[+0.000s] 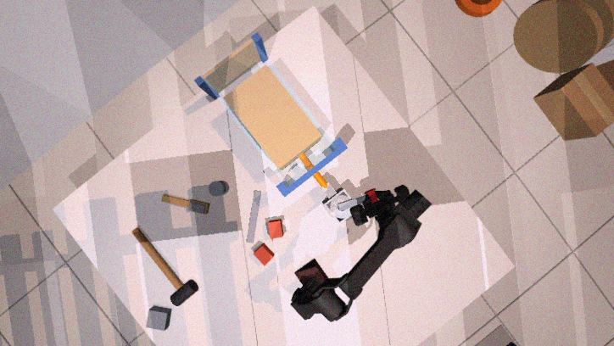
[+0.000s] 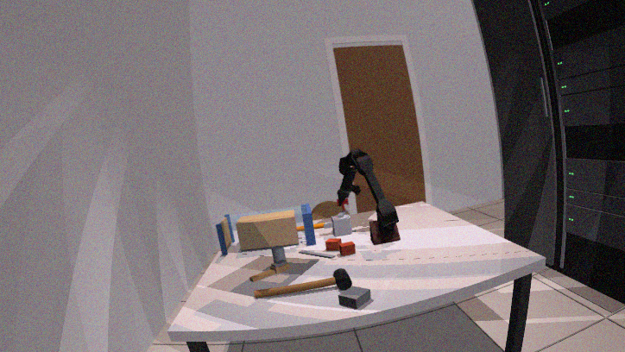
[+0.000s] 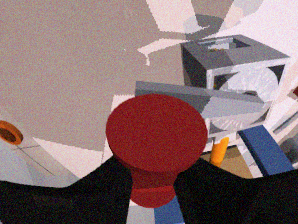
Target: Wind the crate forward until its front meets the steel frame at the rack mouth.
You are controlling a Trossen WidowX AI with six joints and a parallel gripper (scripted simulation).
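The grey crank bar is 40 mm to the left of my gripper tip and 30 mm below it. Round my gripper tip: grey winch: 10 mm ahead, 90 mm to the left, 100 mm below; then red knob: 20 mm behind; then blue steel frame: 180 mm ahead, 90 mm to the left, 20 mm below.
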